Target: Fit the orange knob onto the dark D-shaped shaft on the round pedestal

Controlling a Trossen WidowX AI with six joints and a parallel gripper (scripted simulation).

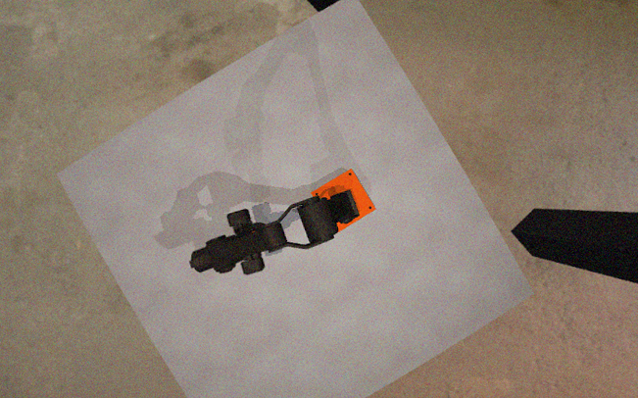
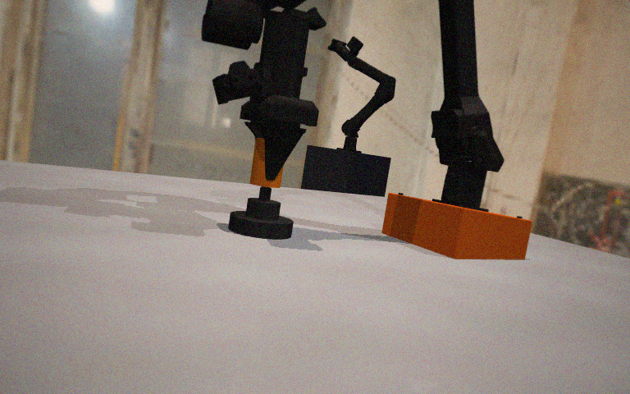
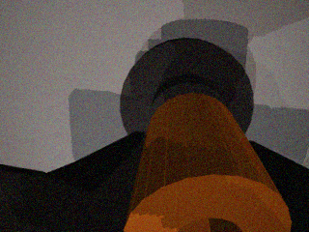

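My gripper tip is now 2 cm below the orange knob. From my gripper tip the other things lie so: dark round pedestal: 4 cm below.
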